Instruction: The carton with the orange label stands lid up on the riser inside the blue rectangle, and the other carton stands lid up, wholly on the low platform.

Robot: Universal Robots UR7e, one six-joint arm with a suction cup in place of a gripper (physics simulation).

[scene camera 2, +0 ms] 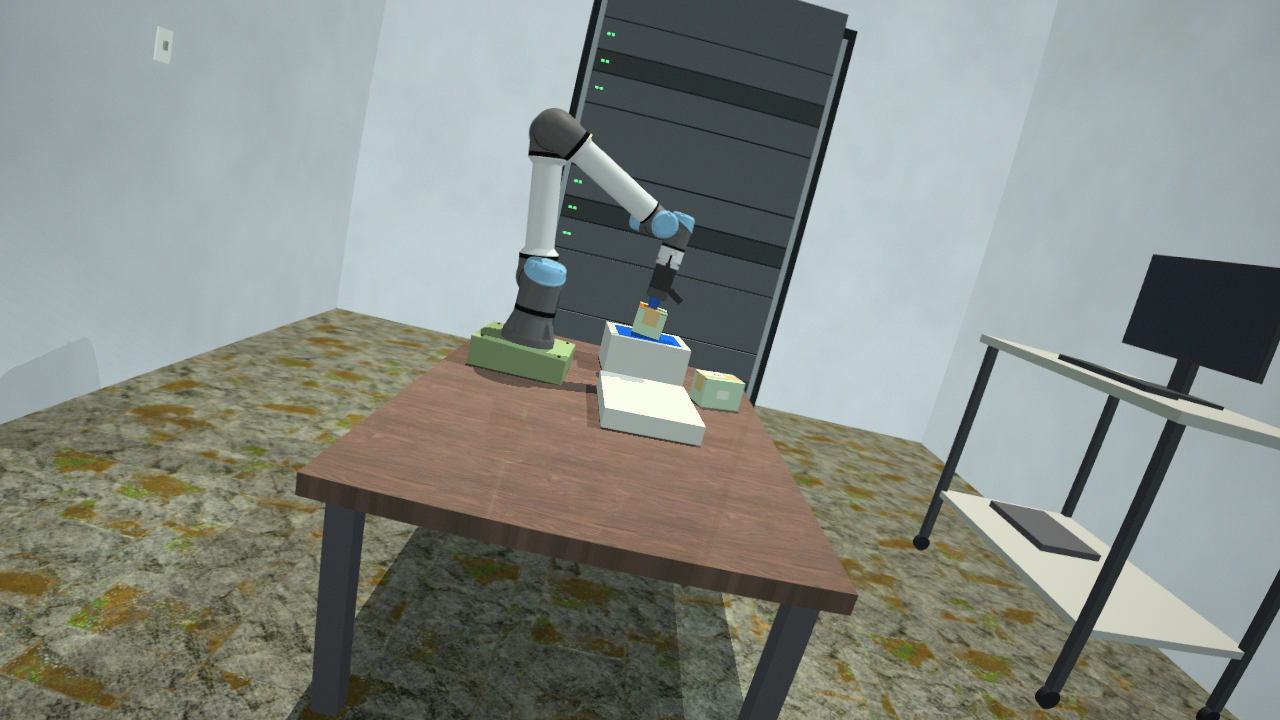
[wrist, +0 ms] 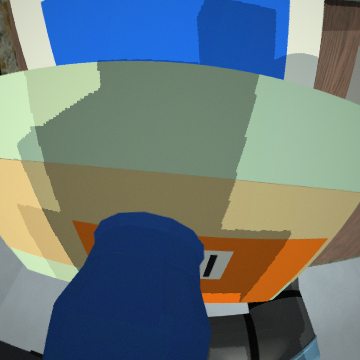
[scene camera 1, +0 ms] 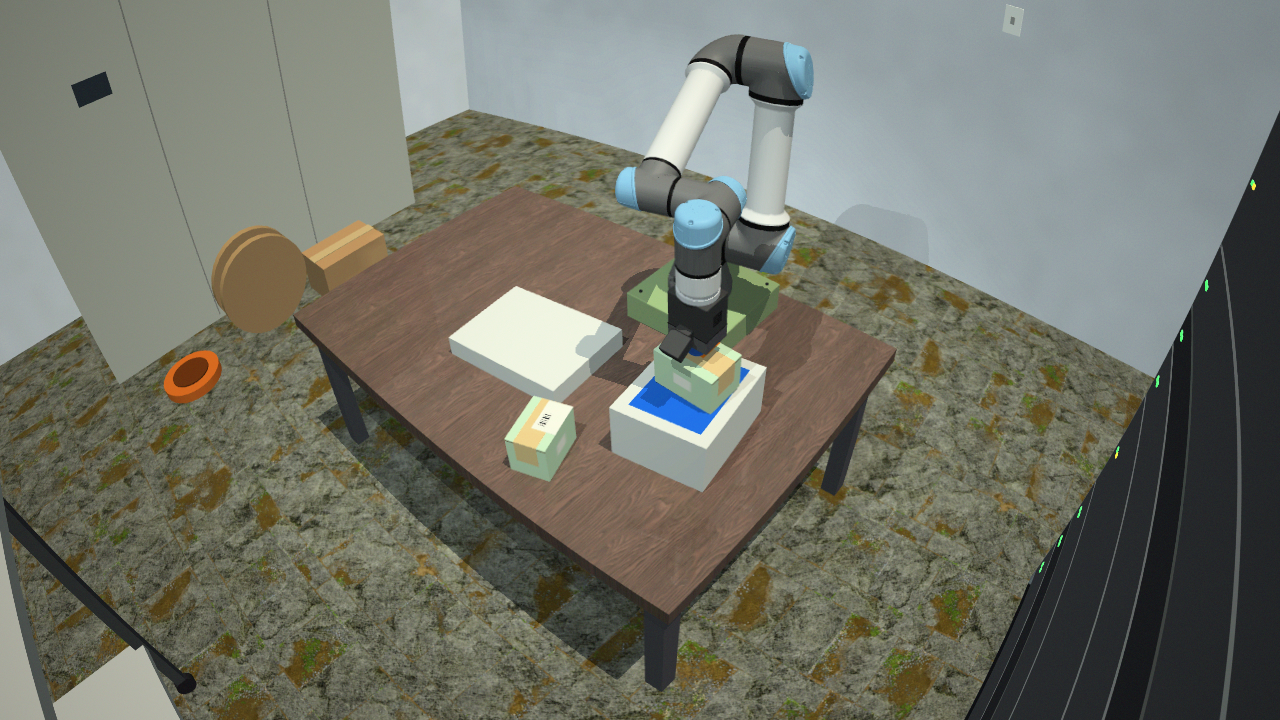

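My suction cup [scene camera 1: 696,350] [scene camera 2: 654,302] [wrist: 145,240] points down and is on the lid of the pale green carton with the orange label [scene camera 1: 691,390] [scene camera 2: 650,322] [wrist: 150,115]. This carton is upright over the blue rectangle [scene camera 1: 689,419] [wrist: 125,30] on the riser [scene camera 1: 662,447] [scene camera 2: 640,360]. Its underside is at or very close to the riser top; I cannot tell whether they touch. The other carton [scene camera 1: 541,438] [scene camera 2: 717,392], with a white label on top, stands upright on the table beside the low platform [scene camera 1: 528,331] [scene camera 2: 648,398], apart from it.
The arm stands on a green base [scene camera 1: 648,308] [scene camera 2: 519,358] behind the riser. The wooden table [scene camera 1: 429,268] [scene camera 2: 537,474] carries everything. A cart with a monitor [scene camera 2: 1203,317] stands to the right in the second scene view. A server rack [scene camera 2: 716,143] rises behind the table there.
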